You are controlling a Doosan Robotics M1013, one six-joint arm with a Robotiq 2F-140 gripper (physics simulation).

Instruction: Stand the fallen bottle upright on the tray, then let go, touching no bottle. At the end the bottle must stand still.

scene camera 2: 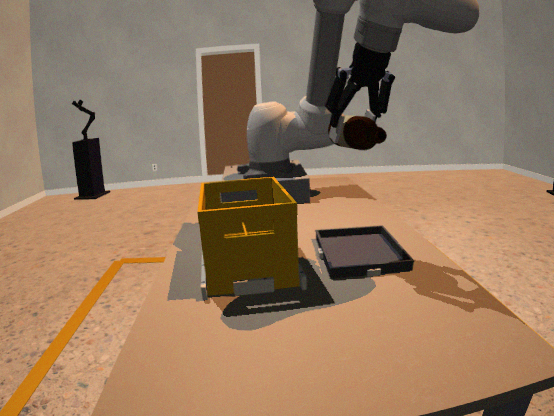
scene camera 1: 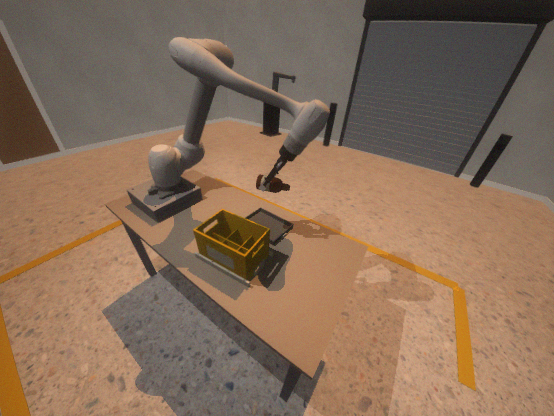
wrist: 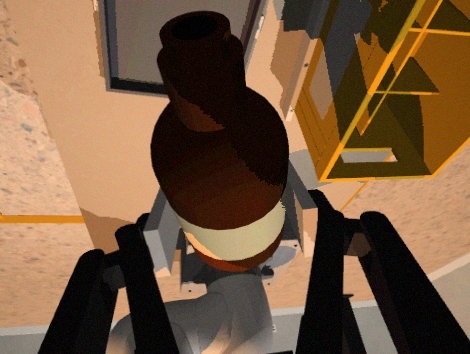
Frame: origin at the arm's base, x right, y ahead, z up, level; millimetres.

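Seen in the pictures: gripper, fingertip midpoint: [scene camera 1: 264, 186]; arm's base, origin of the base link: [scene camera 2: 270, 172] [scene camera 1: 170, 188].
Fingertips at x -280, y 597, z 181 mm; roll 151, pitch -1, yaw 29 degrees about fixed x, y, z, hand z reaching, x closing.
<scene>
Pixels of each thing's middle, then the offset from my fingertips to it. "pt": a spot on its surface instead. Level surfaces: height alone.
- brown bottle, body centre: [wrist: 222, 161] [scene camera 2: 360, 132] [scene camera 1: 273, 184] dx -24, dy +42, dz +17 mm
- dark square tray, surface spot: [wrist: 135, 45] pt dx -75, dy -74, dz -273 mm
- yellow crate, body centre: [wrist: 401, 61] [scene camera 2: 244, 229] [scene camera 1: 233, 243] dx +236, dy +65, dz -191 mm
- table, its level: dz -279 mm
The brown bottle [scene camera 1: 280, 185] [scene camera 2: 361, 133] [wrist: 220, 165] with a cream label band is held well above the table, lying nearly on its side. Its neck points to the right in the scene camera 1 view and toward the camera and right in the scene camera 2 view. My gripper [scene camera 1: 267, 183] [scene camera 2: 355, 124] [wrist: 229, 185] is shut on the bottle's body around the label, one pad on each side. The dark square tray [scene camera 1: 270, 222] [scene camera 2: 360, 250] [wrist: 135, 45] lies flat on the table, below and apart from the bottle. The far side of the bottle's body is hidden in the wrist view.
A yellow crate [scene camera 1: 210, 245] [scene camera 2: 250, 260] with dividers stands on the table [scene camera 1: 310, 305] [scene camera 2: 300, 360] beside the tray, its walls much higher than the tray's rim. Light brackets sit along the crate's foot. The robot's base [scene camera 1: 165, 200] is at the table's far end.
</scene>
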